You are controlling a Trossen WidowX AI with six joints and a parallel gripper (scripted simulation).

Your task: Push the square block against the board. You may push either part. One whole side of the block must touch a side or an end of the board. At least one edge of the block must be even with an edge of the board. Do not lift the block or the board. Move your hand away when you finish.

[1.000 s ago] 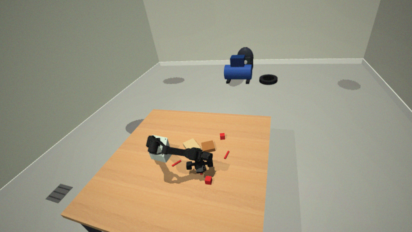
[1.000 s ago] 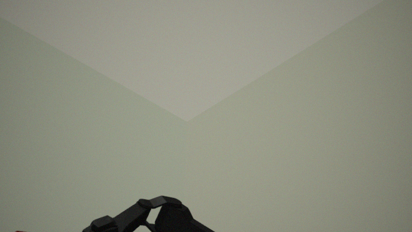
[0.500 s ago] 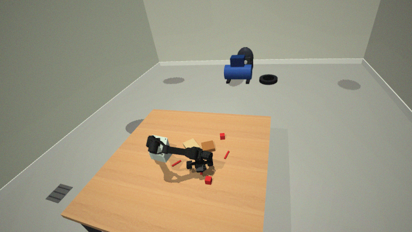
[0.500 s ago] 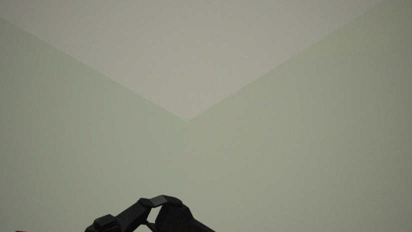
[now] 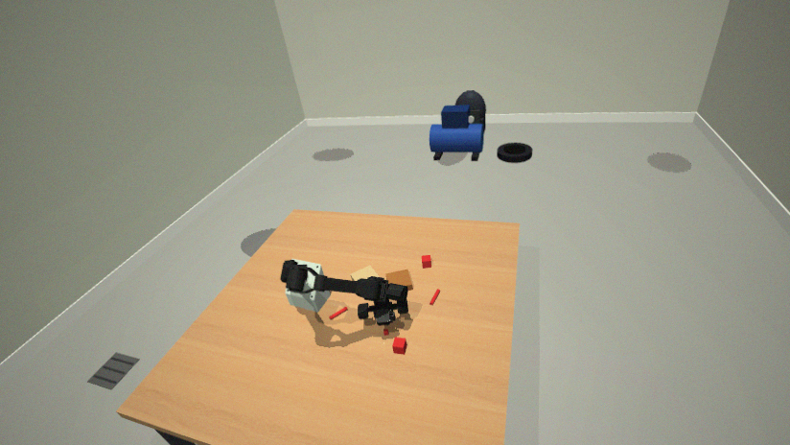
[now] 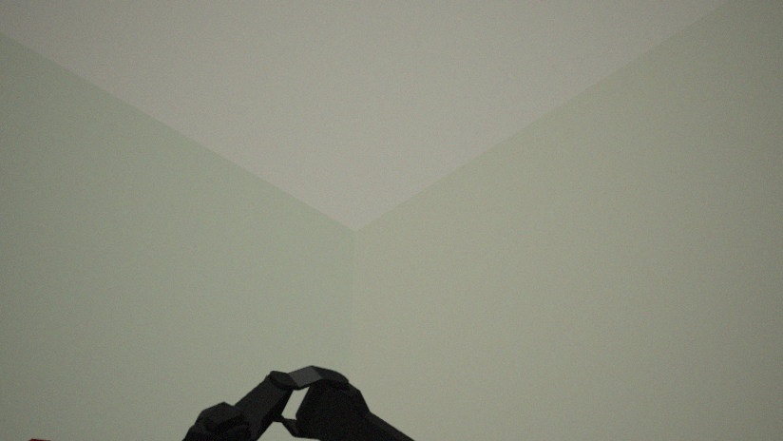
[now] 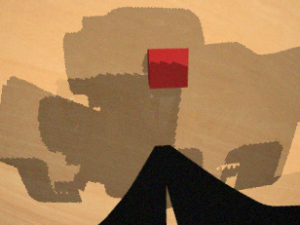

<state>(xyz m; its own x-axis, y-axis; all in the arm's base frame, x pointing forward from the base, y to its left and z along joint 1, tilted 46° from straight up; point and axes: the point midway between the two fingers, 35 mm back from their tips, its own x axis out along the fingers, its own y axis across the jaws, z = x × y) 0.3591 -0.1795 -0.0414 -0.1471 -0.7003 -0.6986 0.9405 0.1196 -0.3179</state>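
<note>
Right now the tiny red piece is 10 mm ahead of my gripper tip and 40 mm to the right of it. Also, from my gripper tip: brown square block: 220 mm to the left, 10 mm above; then pale board: 140 mm behind, 210 mm to the left, 10 mm above.
</note>
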